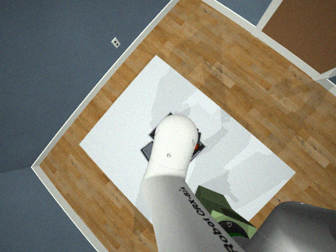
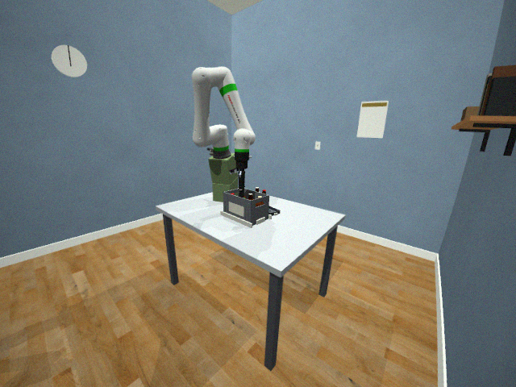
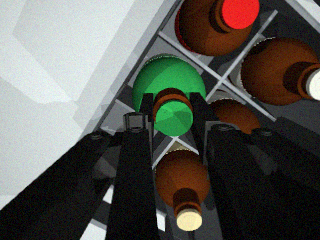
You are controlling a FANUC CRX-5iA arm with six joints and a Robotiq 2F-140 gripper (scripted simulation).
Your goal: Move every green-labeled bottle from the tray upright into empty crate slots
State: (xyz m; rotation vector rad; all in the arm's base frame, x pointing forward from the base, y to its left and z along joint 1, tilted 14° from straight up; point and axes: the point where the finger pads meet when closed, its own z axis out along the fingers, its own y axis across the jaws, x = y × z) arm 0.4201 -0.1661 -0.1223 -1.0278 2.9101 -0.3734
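Now: the green-labeled bottle 80 mm below my hand. Round my hand: white bottle (110 mm behind, 260 mm to the left, 110 mm below); red-labeled bottle (20 mm behind, 250 mm to the left, 110 mm below); crate (40 mm to the left, 110 mm below).
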